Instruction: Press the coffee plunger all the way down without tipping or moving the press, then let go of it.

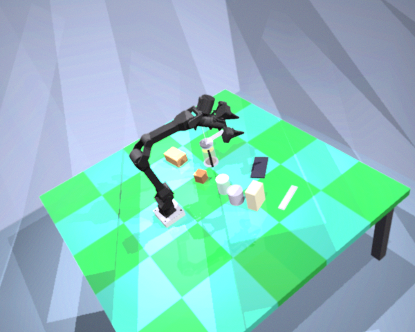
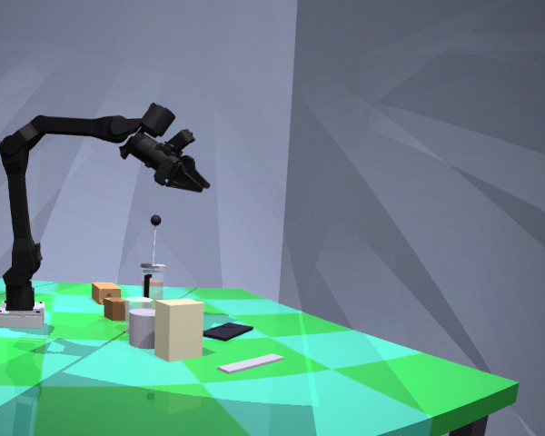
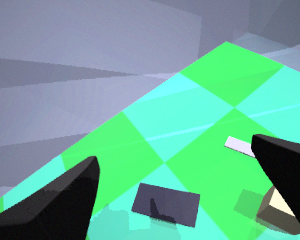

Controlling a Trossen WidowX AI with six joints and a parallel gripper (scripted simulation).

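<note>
The coffee press is 250 mm to the left of my gripper tip, 210 mm below it and 40 mm behind it. The rest, counted from my gripper tip: small brown cube (320 mm below, 200 mm to the left, 150 mm behind); tall cream box (290 mm below, 130 mm to the right, 90 mm behind); grey cylinder (310 mm below, 140 mm behind, 40 mm to the right).
</note>
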